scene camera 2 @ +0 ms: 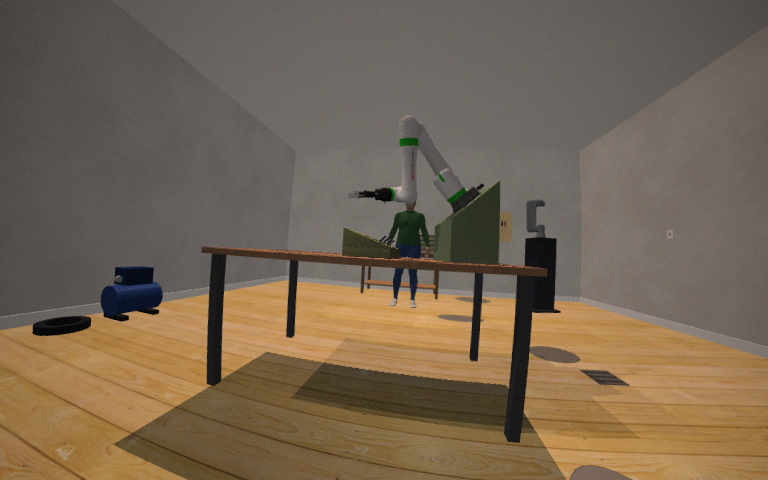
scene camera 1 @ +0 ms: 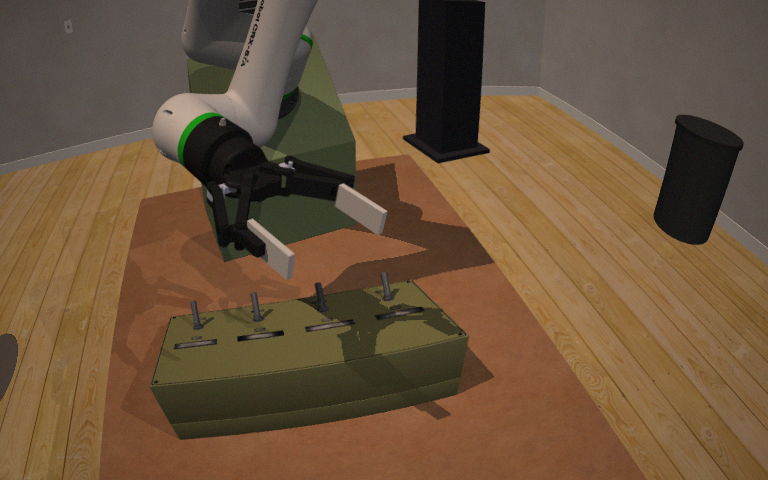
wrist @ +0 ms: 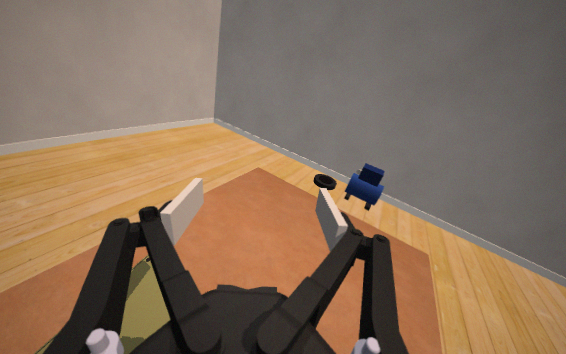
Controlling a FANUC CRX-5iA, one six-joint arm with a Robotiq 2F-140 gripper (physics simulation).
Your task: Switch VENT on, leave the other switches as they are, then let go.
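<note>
An olive switch box with a sloping top stands on the table. It carries a row of dark levers: far left, second, third and far right in scene camera 1. All lean much the same way, towards the box's back edge. The labels below them are unreadable, so I cannot tell which is VENT. My gripper is open, with nothing between its pale finger pads. It points roughly level, well above the box, and touches no lever.
The arm's green pedestal stands on the brown table behind the box. A black pillar and a black bin stand on the floor. A person stands beyond the table. A blue compressor is near the wall.
</note>
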